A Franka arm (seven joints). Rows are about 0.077 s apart.
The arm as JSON. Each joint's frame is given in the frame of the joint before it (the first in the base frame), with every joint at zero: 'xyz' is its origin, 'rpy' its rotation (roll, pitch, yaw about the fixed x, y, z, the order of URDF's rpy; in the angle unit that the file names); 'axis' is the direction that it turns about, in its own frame. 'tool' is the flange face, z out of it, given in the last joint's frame.
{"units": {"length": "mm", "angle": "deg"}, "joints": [
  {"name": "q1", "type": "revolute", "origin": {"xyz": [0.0, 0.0, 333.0], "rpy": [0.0, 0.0, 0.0]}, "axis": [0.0, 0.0, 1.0]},
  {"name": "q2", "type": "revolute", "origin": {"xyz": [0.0, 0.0, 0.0], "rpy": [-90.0, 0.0, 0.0]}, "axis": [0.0, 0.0, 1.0]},
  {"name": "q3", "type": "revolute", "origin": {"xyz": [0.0, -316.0, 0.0], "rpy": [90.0, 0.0, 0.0]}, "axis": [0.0, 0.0, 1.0]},
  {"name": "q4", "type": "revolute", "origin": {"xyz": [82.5, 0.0, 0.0], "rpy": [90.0, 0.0, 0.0]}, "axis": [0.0, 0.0, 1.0]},
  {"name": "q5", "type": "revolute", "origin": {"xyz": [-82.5, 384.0, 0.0], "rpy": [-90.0, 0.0, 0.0]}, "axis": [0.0, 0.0, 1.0]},
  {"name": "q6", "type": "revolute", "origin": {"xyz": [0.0, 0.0, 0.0], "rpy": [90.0, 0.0, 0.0]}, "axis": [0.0, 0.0, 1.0]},
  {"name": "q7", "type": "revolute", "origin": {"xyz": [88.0, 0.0, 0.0], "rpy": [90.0, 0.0, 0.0]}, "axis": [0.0, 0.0, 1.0]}
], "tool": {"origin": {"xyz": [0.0, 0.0, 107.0], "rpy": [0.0, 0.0, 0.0]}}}
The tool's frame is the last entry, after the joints.
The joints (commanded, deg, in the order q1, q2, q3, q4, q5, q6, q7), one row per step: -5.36, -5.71, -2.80, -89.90, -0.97, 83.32, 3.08; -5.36, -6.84, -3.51, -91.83, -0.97, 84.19, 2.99; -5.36, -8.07, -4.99, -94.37, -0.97, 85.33, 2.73; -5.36, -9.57, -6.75, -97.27, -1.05, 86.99, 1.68; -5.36, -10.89, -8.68, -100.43, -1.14, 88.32, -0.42; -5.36, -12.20, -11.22, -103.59, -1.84, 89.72, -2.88; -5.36, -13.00, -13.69, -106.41, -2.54, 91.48, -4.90; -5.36, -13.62, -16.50, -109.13, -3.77, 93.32, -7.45
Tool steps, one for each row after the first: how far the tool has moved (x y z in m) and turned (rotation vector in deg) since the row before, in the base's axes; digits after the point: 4 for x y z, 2 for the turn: -0.0056, -0.0062, -0.0042, 0.13, -0.08, -0.59; -0.0071, -0.0133, -0.0082, 0.31, 0.14, -1.17; -0.0088, -0.0159, -0.0084, 0.30, -0.29, -0.64; -0.0096, -0.0170, -0.0130, 0.58, 0.44, 0.27; -0.0122, -0.0230, -0.0137, 0.23, 0.49, 0.08; -0.0100, -0.0220, -0.0152, 0.18, 0.33, -0.24; -0.0117, -0.0250, -0.0164, -0.16, 0.51, 0.07
